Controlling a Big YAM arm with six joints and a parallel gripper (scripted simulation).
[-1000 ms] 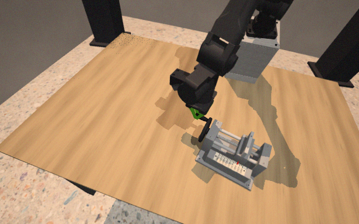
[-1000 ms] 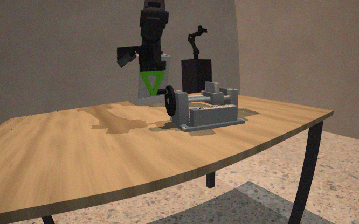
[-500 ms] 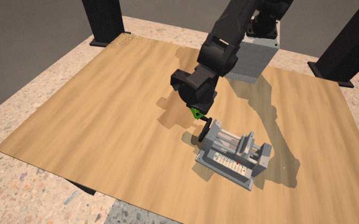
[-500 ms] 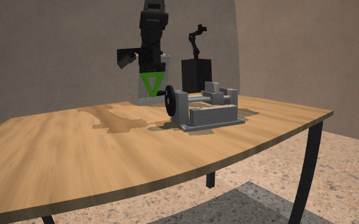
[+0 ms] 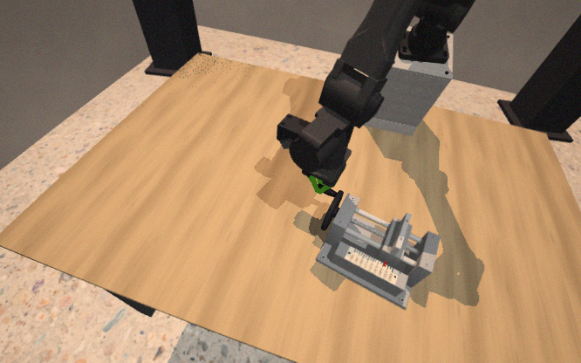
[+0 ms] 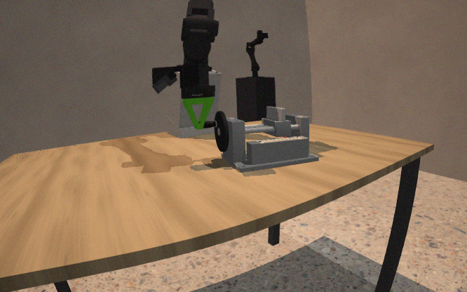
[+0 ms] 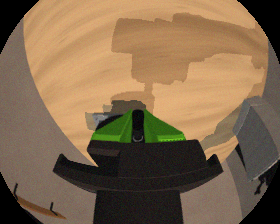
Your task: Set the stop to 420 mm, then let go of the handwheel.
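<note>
The black handwheel is 2 cm ahead of my hand and 2 cm to the left of it. From my hand the other things lie so: sliding stop block: 11 cm ahead, 15 cm to the left.
</note>
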